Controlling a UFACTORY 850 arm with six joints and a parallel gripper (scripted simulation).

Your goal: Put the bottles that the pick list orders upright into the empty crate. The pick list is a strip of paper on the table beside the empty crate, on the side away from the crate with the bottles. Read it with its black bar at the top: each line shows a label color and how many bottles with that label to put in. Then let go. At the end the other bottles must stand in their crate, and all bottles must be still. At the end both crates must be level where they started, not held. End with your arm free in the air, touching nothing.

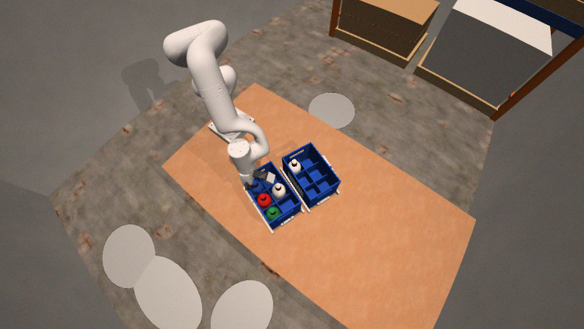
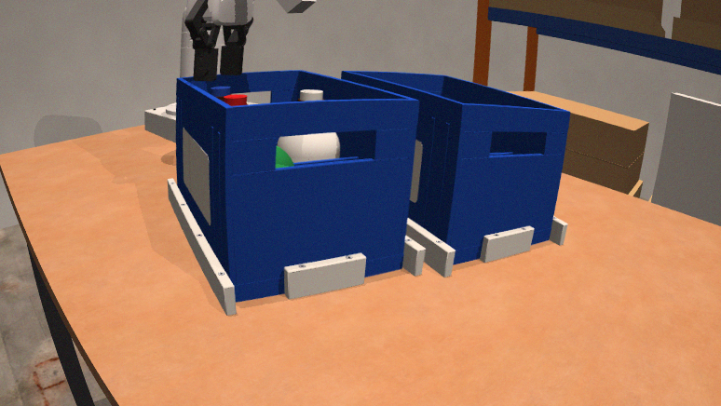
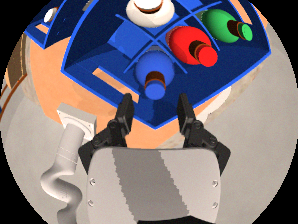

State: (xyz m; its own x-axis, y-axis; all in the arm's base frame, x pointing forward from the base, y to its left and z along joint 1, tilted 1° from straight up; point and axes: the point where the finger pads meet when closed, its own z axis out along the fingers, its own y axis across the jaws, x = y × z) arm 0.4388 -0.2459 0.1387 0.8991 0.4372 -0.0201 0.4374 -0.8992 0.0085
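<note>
Right now my hand is 110 mm above the blue-label bottle. Round my hand: white-label bottle (110 mm ahead, 60 mm to the left, 110 mm below); green bottle (160 mm ahead, 60 mm to the right, 110 mm below); red bottle (80 mm ahead, 30 mm to the right, 110 mm below).
</note>
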